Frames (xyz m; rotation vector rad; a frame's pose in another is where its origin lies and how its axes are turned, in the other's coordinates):
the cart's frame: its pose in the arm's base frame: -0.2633 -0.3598 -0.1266 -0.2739 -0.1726 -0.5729
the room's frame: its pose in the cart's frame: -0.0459 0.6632 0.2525 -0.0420 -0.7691 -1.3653
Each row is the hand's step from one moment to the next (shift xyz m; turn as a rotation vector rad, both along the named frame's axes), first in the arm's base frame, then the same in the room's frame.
Working: the arm's base frame: its pose in the room's frame: 0.1942 0.0176 -0.2011 0.3892 1.1423 1.8077

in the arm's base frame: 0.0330 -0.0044 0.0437 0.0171 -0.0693 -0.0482
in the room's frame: 0.0144 0.0515 0.0123 -0.0037 -0.0024 -0.0860
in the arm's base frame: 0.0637 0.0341 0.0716 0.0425 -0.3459 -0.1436
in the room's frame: -0.0035 0.0869 0.0527 0.0684 0.0046 -0.3706
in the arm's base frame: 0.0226 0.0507 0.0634 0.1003 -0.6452 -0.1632
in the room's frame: 0.0033 0.0461 0.0705 0.1864 0.0823 -0.6415
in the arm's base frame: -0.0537 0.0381 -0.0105 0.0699 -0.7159 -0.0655
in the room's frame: 0.0003 -0.0555 0.0370 0.3052 0.1190 -0.6437
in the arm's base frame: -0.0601 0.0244 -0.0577 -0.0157 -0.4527 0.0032
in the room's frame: -0.0205 -0.0843 0.0025 0.2537 0.0493 -0.3720
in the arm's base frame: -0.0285 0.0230 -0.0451 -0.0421 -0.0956 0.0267
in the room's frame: -0.0277 -0.0510 0.0015 0.0909 -0.0079 -0.0574
